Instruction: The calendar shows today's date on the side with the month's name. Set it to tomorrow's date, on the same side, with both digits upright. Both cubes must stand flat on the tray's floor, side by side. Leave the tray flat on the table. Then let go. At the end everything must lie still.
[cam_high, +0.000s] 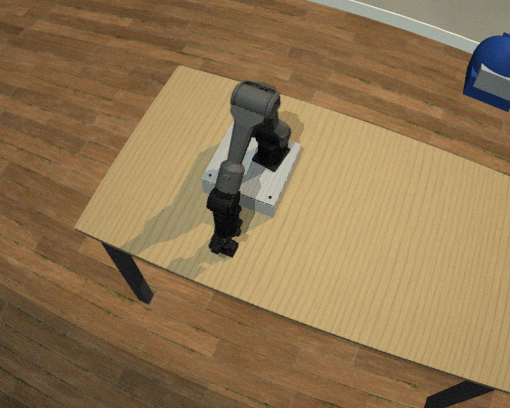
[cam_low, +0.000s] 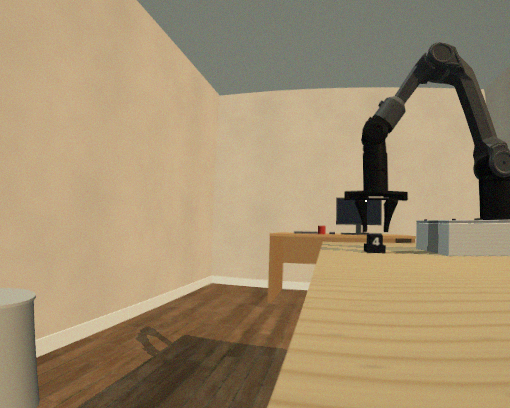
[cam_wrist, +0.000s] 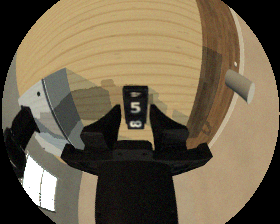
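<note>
The black calendar cube is 30 mm below my hand. The rest, counted from my hand: calendar tray 40 mm below, 20 mm to the right.
</note>
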